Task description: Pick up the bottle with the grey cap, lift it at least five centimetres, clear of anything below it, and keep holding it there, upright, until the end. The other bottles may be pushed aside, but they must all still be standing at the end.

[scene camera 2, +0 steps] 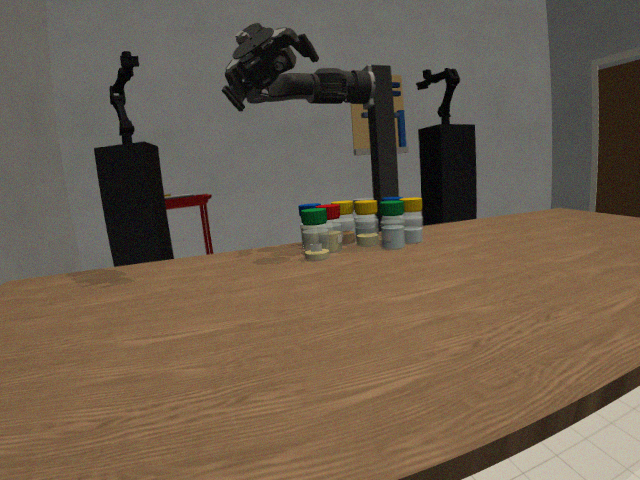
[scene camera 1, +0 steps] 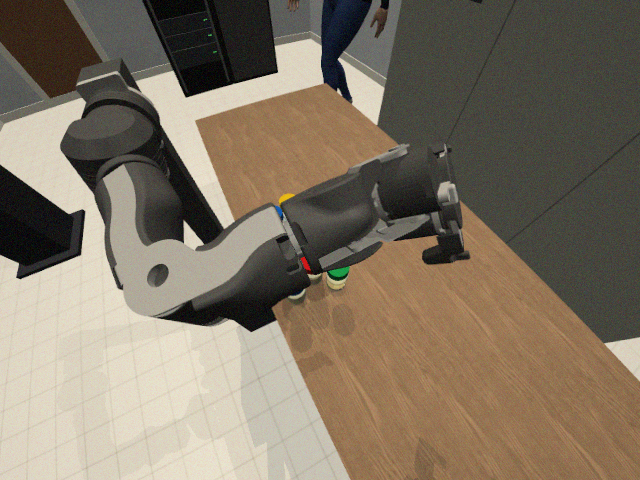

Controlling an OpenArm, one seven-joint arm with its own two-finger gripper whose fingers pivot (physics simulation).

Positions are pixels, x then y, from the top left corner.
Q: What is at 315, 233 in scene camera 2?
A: A green-capped bottle.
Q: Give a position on an arm post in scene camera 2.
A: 381, 119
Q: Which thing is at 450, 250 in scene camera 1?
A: The gripper.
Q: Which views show the gripper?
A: Scene camera 2 and scene camera 1: all of them.
